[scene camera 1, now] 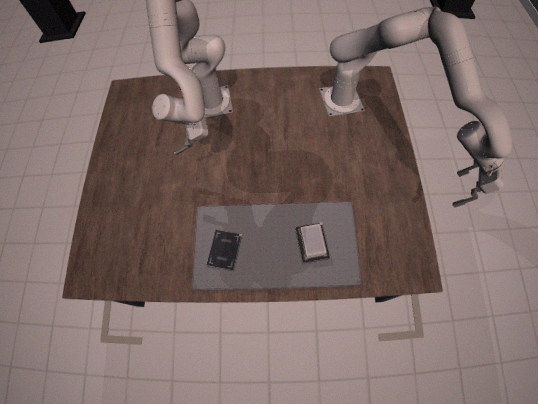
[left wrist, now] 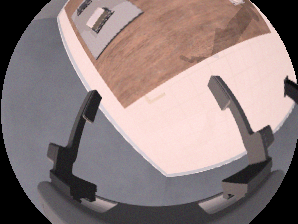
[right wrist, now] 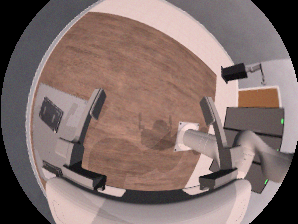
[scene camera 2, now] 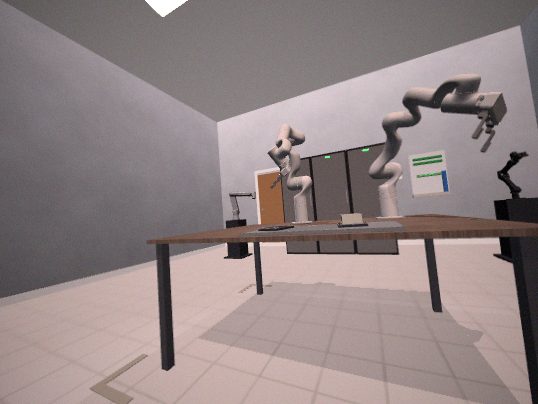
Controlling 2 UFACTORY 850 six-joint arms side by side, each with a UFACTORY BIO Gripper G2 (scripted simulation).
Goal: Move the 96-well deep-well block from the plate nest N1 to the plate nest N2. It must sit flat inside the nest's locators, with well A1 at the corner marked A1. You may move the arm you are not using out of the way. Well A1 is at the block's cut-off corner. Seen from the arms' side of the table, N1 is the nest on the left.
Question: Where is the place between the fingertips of the left gripper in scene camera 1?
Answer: At 456, 189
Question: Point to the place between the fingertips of the left gripper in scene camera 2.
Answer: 478, 145
